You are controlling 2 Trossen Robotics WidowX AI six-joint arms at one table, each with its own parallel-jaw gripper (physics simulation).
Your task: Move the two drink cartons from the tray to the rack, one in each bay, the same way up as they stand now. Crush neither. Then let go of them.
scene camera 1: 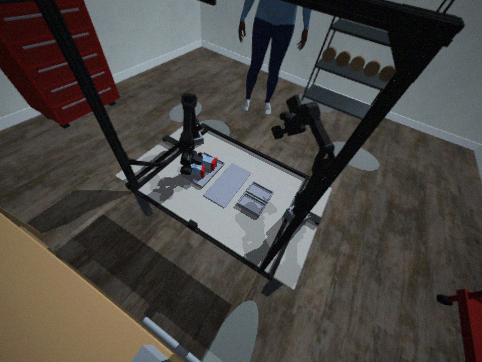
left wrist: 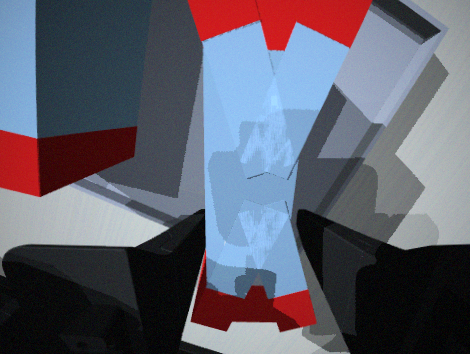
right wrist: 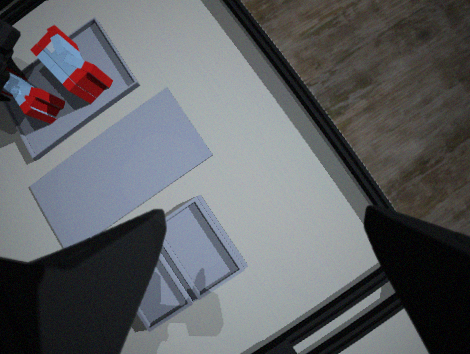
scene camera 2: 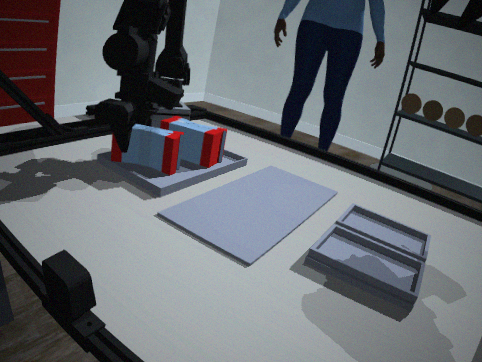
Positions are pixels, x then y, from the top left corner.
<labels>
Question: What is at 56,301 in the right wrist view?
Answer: The right gripper.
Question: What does the right gripper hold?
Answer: Nothing.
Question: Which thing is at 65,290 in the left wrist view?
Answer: The left gripper.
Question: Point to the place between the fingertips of the left gripper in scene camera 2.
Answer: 130,148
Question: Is the right gripper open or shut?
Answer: Open.
</labels>
